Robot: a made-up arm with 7 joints. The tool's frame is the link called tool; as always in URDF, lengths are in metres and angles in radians. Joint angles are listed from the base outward.
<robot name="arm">
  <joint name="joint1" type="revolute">
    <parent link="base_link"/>
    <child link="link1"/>
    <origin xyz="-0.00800 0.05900 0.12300" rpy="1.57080 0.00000 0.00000"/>
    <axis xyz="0 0 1"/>
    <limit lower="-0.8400" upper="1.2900"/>
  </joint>
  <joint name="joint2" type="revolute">
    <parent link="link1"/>
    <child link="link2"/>
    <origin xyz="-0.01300 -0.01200 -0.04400" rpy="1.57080 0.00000 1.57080"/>
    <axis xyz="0 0 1"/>
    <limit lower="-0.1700" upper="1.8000"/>
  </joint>
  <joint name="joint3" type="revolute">
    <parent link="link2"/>
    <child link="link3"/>
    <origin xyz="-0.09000 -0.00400 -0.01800" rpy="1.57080 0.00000 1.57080"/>
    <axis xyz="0 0 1"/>
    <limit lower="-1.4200" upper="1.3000"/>
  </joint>
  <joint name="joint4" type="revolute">
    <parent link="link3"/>
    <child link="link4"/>
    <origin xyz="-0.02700 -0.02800 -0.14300" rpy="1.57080 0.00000 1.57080"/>
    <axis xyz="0 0 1"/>
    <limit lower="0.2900" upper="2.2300"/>
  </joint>
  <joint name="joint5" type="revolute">
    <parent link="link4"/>
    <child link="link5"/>
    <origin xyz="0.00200 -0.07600 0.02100" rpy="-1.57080 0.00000 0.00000"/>
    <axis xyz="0 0 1"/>
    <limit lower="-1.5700" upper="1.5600"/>
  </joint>
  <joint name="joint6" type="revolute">
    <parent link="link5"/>
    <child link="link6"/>
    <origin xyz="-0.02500 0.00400 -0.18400" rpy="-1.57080 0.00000 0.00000"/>
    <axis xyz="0 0 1"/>
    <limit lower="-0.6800" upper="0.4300"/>
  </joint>
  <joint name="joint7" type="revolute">
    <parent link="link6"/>
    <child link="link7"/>
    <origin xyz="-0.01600 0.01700 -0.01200" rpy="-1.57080 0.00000 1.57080"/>
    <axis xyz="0 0 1"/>
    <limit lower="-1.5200" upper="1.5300"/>
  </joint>
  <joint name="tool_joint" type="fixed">
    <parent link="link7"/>
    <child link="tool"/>
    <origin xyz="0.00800 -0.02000 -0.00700" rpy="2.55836 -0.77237 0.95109"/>
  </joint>
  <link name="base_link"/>
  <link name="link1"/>
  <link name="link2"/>
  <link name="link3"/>
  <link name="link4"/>
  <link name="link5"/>
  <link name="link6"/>
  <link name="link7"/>
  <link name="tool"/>
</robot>
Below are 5 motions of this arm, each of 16 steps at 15 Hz.
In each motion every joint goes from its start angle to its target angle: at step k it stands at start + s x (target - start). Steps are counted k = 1, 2, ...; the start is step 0. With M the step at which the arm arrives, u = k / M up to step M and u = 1 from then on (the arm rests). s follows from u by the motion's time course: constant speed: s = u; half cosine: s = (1 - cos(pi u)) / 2; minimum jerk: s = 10 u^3 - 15 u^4 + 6 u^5.
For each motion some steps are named. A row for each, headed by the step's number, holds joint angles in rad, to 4 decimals.
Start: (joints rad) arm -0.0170 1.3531 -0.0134 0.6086 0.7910 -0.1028 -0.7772
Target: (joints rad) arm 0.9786 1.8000 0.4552 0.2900 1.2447 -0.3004 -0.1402
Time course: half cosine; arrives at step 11
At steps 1, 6, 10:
1: 0.0032 1.3622 -0.0039 0.6021 0.8002 -0.1068 -0.7643
6: 0.5516 1.6084 0.2542 0.4266 1.0501 -0.2157 -0.4134
10: 0.9584 1.7909 0.4457 0.2965 1.2355 -0.2964 -0.1531

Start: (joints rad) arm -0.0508 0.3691 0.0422 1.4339 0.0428 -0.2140 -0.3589
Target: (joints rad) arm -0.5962 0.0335 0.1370 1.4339 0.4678 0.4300 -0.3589
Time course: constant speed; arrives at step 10
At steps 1, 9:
1: -0.1053 0.3355 0.0517 1.4339 0.0853 -0.1496 -0.3589
9: -0.5417 0.0671 0.1275 1.4339 0.4253 0.3656 -0.3589

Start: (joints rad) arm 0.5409 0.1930 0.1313 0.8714 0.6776 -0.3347 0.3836
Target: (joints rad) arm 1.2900 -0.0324 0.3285 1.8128 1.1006 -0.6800 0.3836
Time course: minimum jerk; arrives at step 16
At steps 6, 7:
6: 0.7471 0.1310 0.1856 1.1305 0.7940 -0.4297 0.3836
7: 0.8286 0.1064 0.2070 1.2329 0.8400 -0.4673 0.3836

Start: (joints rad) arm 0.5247 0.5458 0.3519 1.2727 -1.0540 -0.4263 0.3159
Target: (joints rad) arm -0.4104 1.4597 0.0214 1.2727 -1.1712 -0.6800 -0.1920
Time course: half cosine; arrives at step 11
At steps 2, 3, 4, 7, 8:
2: 0.4505 0.6183 0.3257 1.2727 -1.0633 -0.4464 0.2756
3: 0.3633 0.7035 0.2949 1.2727 -1.0742 -0.4701 0.2283
4: 0.2514 0.8129 0.2553 1.2727 -1.0883 -0.5005 0.1674
7: -0.1371 1.1926 0.1180 1.2727 -1.1369 -0.6058 -0.0435
8: -0.2490 1.3020 0.0784 1.2727 -1.1510 -0.6362 -0.1044

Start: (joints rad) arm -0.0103 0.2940 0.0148 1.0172 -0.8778 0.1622 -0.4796
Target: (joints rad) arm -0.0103 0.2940 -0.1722 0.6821 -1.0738 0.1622 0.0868
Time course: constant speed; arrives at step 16
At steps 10, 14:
10: -0.0103 0.2940 -0.1021 0.8078 -1.0003 0.1622 -0.1256
14: -0.0103 0.2940 -0.1488 0.7240 -1.0493 0.1622 0.0160

